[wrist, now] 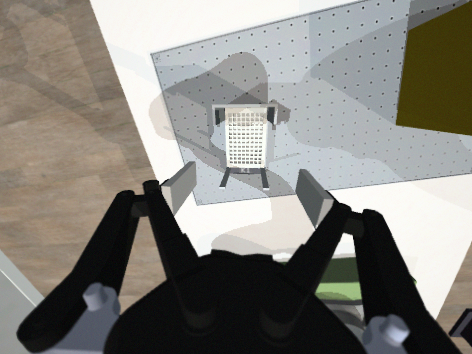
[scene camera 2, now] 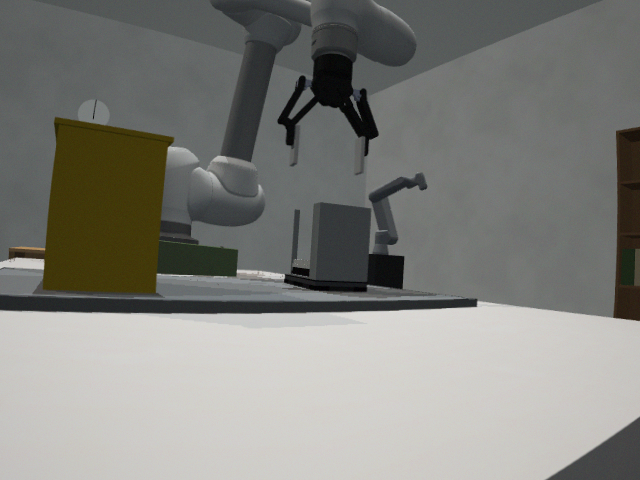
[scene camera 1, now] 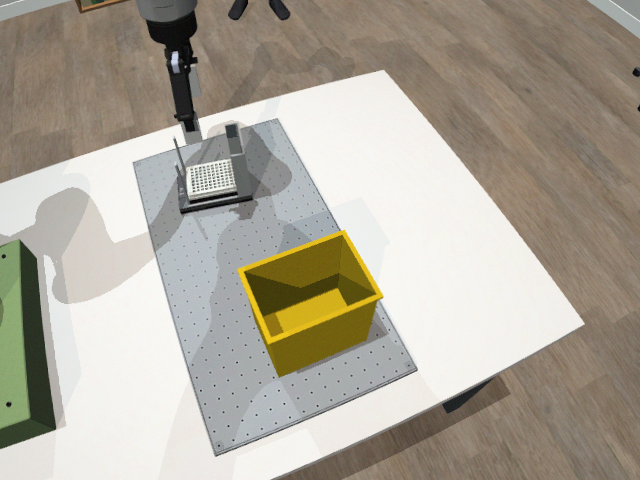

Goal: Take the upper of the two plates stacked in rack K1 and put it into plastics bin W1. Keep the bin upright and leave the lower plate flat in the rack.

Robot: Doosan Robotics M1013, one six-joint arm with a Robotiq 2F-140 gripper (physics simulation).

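Where they show: gripper, fingertip midpoint: (wrist: 246, 176) (scene camera 2: 326, 169) (scene camera 1: 194, 117); arm's base, origin of the base link: (scene camera 2: 162, 242).
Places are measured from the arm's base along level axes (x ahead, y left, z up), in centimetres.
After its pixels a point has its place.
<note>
My gripper (scene camera 1: 192, 135) (scene camera 2: 326, 160) {z 15.0, x 55.2, y 22.8 cm} (wrist: 246, 176) {z 15.0, x 55.2, y 22.8 cm} is open, with its two pads wide apart and no object between them. It hangs well above rack K1 (scene camera 1: 241, 178) {z 0.7, x 61.5, y 18.1 cm} (scene camera 2: 341, 242) {z 1.3, x 63.3, y 22.2 cm} (wrist: 245, 106) {z 7.5, x 63.1, y 22.6 cm}, and its fingers point down. The rack is grey, with a tall panel on one side and two thin upright posts opposite. The upper plate (scene camera 1: 210, 177) {z -2.3, x 55.4, y 23.3 cm} (wrist: 246, 140) {z -3.1, x 56.2, y 23.1 cm}, off-white with a grid of wells, lies flat in the rack. The lower plate is mostly hidden under it. Plastics bin W1 (scene camera 1: 325, 338) {z 2.9, x 66.6, y -20.3 cm} (scene camera 2: 105, 206) {z 2.5, x 74.3, y -13.6 cm} (wrist: 440, 85) {z 1.2, x 63.8, y -8.5 cm} is yellow, open-topped and upright; its floor shows in scene camera 1.
Rack and bin stand apart on a grey perforated board (scene camera 1: 191, 330) {z -6.8, x 45.1, y -8.1 cm} (scene camera 2: 248, 305) {z -7.2, x 78.9, y 2.1 cm} (wrist: 350, 160) {z -6.8, x 49.2, y -1.2 cm} on the white table (scene camera 1: 439, 222) {z -8.1, x 100.1, y 1.0 cm} (scene camera 2: 310, 387) {z -8.1, x 103.9, y -2.4 cm}. A green block (scene camera 1: 15, 330) {z 0.3, x 14.6, y -2.7 cm} (scene camera 2: 206, 259) {z -3.8, x 14.8, y 10.2 cm} (wrist: 342, 290) {z 0.2, x 12.8, y -1.7 cm} bears the arm's base. A small grey arm (scene camera 2: 385, 219) stands behind the rack.
</note>
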